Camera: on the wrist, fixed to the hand. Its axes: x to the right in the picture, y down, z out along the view.
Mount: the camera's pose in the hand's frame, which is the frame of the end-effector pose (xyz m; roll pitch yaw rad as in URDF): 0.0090 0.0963 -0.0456 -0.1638 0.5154 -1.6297
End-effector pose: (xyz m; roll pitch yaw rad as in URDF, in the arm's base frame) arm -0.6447 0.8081 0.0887 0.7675 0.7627 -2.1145
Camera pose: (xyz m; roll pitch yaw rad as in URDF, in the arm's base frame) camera -0.5738 0.7302 0.1071 -1.4305 0.7169 1.4117
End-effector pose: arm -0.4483 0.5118 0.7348 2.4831 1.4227 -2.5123
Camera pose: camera -0.5537 0.4947 0.7399 -1.8522 -0.0298 -0.7932
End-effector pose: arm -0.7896 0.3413 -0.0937 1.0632 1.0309 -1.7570
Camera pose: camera -0.7151 0.2685 -0.0696 -1.7105 0.4886 1.3749
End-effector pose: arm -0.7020 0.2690 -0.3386 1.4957 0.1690 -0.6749
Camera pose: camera -0.6500 0.2949 -0.2488 -2.8066 1.0793 1.3391
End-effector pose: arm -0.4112 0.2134 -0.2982 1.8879 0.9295 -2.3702
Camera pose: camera -0.4665 0.1411 -0.2422 -2.2002 0.3690 -0.1435
